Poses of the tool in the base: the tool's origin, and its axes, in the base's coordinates. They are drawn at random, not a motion.
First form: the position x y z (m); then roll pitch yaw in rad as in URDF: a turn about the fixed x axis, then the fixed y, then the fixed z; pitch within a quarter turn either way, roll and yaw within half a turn.
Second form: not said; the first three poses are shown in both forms.
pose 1, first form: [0.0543 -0.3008 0.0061 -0.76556 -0.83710 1.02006]
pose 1, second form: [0.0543 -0.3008 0.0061 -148.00 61.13 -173.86]
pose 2, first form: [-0.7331 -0.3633 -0.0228 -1.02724 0.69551 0.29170]
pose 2, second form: [-0.7331 -0.3633 -0.0228 -45.72 66.61 85.55]
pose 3, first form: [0.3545 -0.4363 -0.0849 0.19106 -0.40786 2.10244]
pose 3, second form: [0.3545 -0.4363 -0.0849 156.27 25.67 -33.54]
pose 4, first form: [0.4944 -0.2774 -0.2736 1.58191 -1.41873 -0.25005]
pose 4, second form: [0.4944 -0.2774 -0.2736 171.29 90.10 -103.70]
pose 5, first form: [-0.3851 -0.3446 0.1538 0.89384 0.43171 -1.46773]
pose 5, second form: [-0.3851 -0.3446 0.1538 59.42 55.32 -155.51]
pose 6, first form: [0.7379 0.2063 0.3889 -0.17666 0.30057 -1.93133]
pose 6, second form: [0.7379 0.2063 0.3889 -29.55 19.90 -79.57]
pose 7, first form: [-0.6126 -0.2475 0.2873 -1.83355 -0.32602 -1.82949]
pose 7, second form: [-0.6126 -0.2475 0.2873 -109.30 104.24 -19.75]
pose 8, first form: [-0.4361 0.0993 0.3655 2.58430 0.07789 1.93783]
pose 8, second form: [-0.4361 0.0993 0.3655 81.61 147.79 13.91]
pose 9, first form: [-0.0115 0.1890 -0.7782 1.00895 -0.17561 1.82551]
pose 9, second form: [-0.0115 0.1890 -0.7782 101.84 58.36 8.32]
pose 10, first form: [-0.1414 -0.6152 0.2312 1.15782 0.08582 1.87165]
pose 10, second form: [-0.1414 -0.6152 0.2312 84.63 66.43 19.39]
